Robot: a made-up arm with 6 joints.
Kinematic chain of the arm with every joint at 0, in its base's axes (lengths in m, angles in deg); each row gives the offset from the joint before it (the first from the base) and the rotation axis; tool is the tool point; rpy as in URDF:
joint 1: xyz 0 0 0.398 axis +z
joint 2: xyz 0 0 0 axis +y
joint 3: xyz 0.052 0 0.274 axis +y
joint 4: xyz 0.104 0 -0.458 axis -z
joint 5: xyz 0 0 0 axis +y
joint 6: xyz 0.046 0 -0.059 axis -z
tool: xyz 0 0 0 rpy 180 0 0
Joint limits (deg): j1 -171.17..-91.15 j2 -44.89..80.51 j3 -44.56..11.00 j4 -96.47..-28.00 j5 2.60..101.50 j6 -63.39..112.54
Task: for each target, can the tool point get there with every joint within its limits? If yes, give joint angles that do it. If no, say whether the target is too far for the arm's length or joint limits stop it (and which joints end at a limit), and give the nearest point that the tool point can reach.
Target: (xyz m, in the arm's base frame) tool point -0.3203 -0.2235 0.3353
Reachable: yes | joints -137.52 -9.68 -29.64 -64.14 87.77 33.13
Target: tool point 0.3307 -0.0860 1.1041
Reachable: no: joint limits stop it (at a limit: joint 1, joint 2, joint 3, joint 5) | nearest point 0.0215 -0.3643 0.7602 | short by 0.540 m
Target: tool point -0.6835 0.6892 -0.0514
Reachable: no: too far | nearest point -0.3797 0.0084 0.1030 | short by 0.761 m
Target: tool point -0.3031 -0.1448 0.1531
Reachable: yes | joints -149.54 18.42 -32.15 -47.09 69.70 -37.11
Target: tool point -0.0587 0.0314 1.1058
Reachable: no: joint limits stop it (at a limit: joint 1, joint 2, joint 3, joint 4, joint 5) | nearest point -0.3564 -0.0759 0.7660 | short by 0.464 m
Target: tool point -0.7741 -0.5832 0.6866
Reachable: no: too far | nearest point -0.3965 -0.2987 0.5458 | short by 0.493 m
